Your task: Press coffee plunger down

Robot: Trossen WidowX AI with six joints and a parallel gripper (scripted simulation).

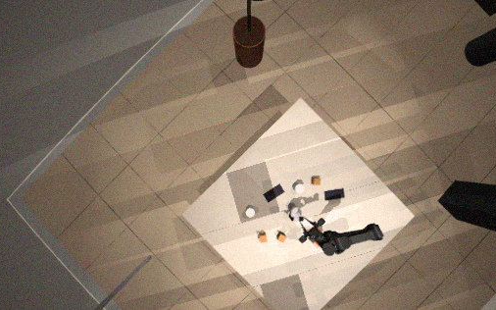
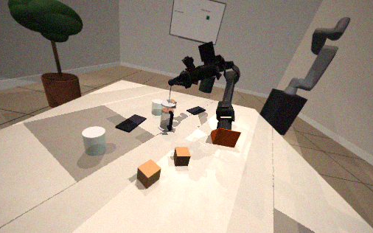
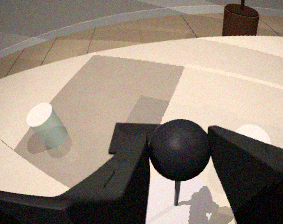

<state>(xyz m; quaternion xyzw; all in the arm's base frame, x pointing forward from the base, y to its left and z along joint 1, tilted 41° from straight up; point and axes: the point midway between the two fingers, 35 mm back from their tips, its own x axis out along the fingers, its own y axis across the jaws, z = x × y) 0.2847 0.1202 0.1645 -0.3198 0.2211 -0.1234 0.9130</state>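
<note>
The glass coffee press is 2 cm behind my gripper tip, 1 cm to the left of it and 12 cm below it.
</note>
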